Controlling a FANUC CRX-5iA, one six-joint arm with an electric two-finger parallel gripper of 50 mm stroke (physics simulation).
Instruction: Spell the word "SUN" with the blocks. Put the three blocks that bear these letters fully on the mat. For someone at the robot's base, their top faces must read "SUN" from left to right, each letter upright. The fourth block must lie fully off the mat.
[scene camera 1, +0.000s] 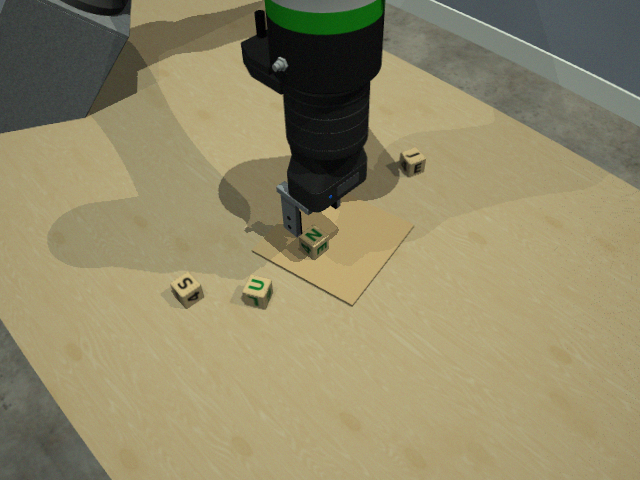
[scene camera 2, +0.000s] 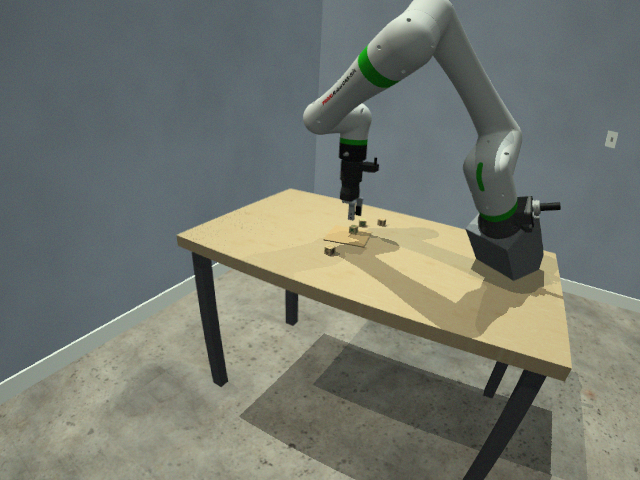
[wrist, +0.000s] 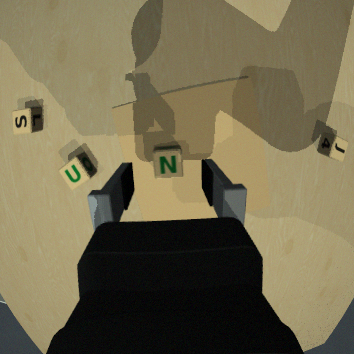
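My gripper (scene camera 1: 316, 220) (scene camera 2: 355, 215) (wrist: 166, 174) is open and empty, above the N block, with its fingers on either side of it in the wrist view. The N block (scene camera 1: 313, 235) (scene camera 2: 353, 229) (wrist: 168, 164), green letter up, lies fully on the thin square mat (scene camera 1: 352, 289) (scene camera 2: 338, 239) (wrist: 250, 175), near the side towards the U block. The U block (scene camera 1: 256, 285) (scene camera 2: 362, 223) (wrist: 74, 174), turned askew, and the S block (scene camera 1: 185, 283) (scene camera 2: 381, 222) (wrist: 21, 121), its letter sideways in the wrist view, lie off the mat.
The fourth block (scene camera 1: 413, 162) (scene camera 2: 329, 251) (wrist: 339, 149), with a black J up, lies off the mat on the opposite side from U and S. The grey robot base (scene camera 1: 56, 67) (scene camera 2: 509, 248) stands on the wooden table (scene camera 1: 439, 361) (scene camera 2: 258, 227). Arm shadows cross part of the mat.
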